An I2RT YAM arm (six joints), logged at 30 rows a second.
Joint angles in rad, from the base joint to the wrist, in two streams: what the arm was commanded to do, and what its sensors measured. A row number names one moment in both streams.
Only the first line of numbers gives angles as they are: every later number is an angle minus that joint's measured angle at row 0.
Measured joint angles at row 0:
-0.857 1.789 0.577 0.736 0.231 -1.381
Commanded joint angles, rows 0 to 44:
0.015 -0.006 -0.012 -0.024 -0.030 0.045
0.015 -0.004 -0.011 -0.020 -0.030 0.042
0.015 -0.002 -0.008 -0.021 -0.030 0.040
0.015 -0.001 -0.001 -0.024 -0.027 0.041
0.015 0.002 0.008 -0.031 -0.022 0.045
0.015 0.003 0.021 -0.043 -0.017 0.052
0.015 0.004 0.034 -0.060 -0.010 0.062
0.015 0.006 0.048 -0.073 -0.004 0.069
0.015 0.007 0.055 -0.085 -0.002 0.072
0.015 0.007 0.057 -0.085 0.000 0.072
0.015 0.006 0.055 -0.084 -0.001 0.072
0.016 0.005 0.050 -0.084 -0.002 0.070
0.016 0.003 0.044 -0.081 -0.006 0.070
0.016 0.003 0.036 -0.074 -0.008 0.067
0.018 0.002 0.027 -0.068 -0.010 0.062
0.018 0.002 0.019 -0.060 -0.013 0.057
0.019 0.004 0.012 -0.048 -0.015 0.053
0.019 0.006 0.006 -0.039 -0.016 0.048
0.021 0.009 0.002 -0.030 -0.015 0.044
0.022 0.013 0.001 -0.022 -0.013 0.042
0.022 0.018 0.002 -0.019 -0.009 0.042
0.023 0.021 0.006 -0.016 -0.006 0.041
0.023 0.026 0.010 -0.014 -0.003 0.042
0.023 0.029 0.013 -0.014 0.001 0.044
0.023 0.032 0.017 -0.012 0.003 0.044
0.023 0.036 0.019 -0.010 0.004 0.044
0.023 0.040 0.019 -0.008 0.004 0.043
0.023 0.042 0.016 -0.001 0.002 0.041
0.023 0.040 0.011 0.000 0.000 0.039
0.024 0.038 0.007 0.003 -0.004 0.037
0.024 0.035 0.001 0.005 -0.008 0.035
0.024 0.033 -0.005 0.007 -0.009 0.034
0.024 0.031 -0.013 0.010 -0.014 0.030
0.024 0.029 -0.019 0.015 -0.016 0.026
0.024 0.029 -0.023 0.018 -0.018 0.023
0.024 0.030 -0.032 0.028 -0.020 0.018
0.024 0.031 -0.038 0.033 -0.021 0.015
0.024 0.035 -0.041 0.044 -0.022 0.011
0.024 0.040 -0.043 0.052 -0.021 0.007
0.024 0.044 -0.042 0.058 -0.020 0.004
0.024 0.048 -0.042 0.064 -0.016 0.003
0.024 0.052 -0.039 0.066 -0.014 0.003
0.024 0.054 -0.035 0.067 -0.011 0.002
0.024 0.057 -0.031 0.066 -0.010 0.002
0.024 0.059 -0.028 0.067 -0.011 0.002
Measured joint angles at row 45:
0.002 0.030 -0.013 0.061 0.057 -0.007
